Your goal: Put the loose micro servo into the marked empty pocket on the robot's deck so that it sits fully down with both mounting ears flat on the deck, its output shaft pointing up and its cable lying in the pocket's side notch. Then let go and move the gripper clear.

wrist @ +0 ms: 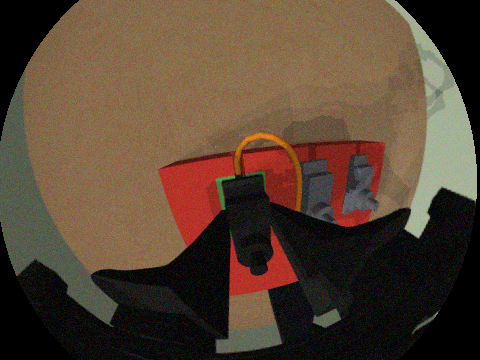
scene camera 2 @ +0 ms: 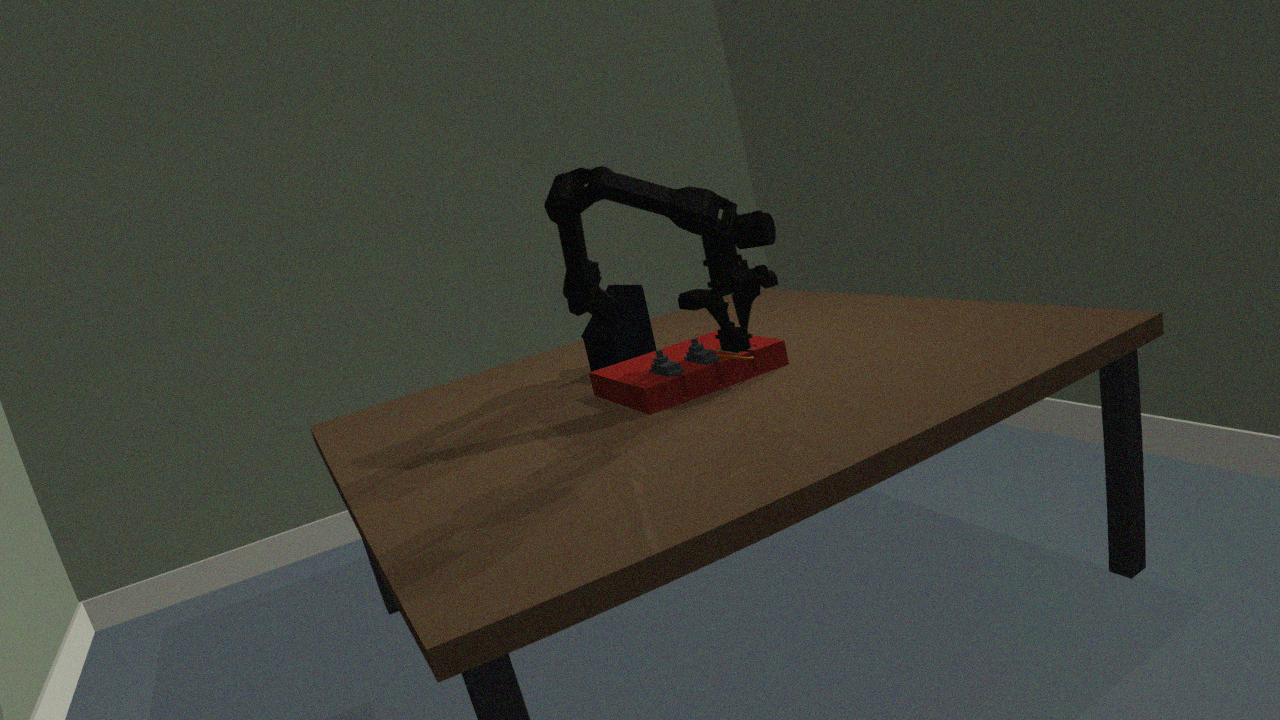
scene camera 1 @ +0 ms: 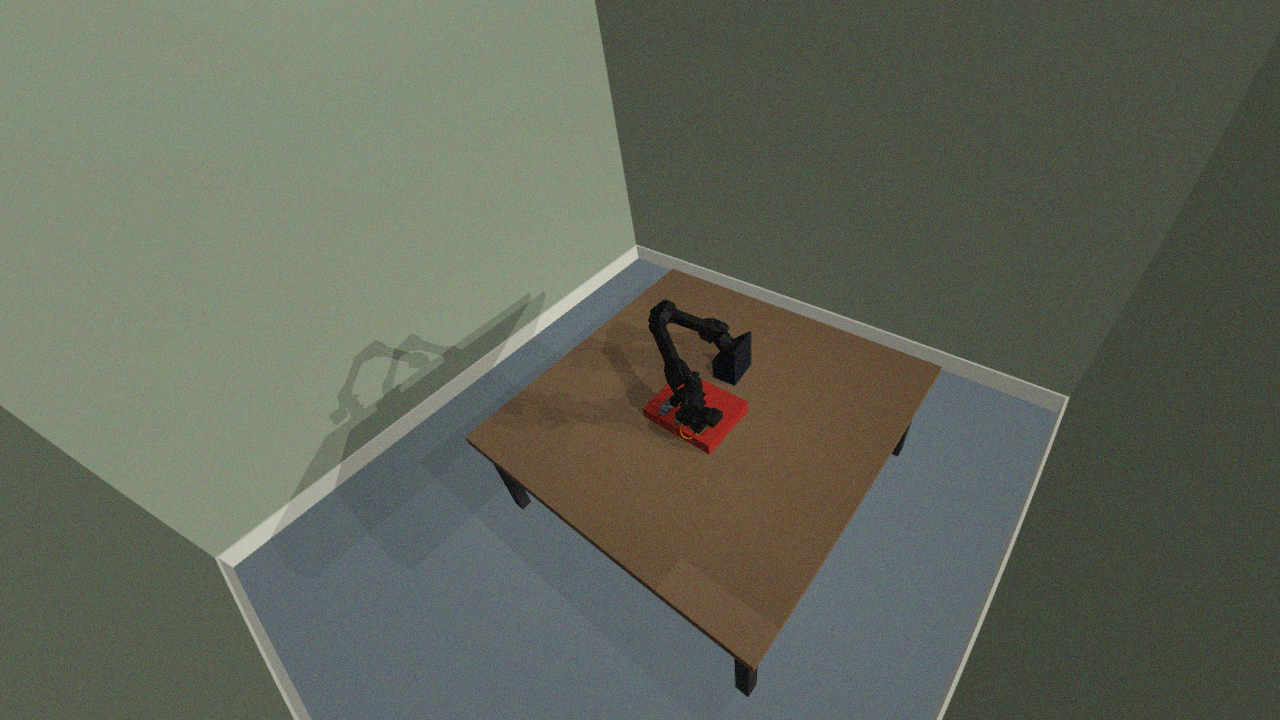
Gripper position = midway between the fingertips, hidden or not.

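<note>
I can see my gripper (scene camera 2: 737,334), which appears in the wrist view too (wrist: 247,211), and it is also visible in scene camera 1 (scene camera 1: 697,423). There is a micro servo (scene camera 2: 740,341) as well, and the wrist view also lets me see the servo (wrist: 248,210).
</note>
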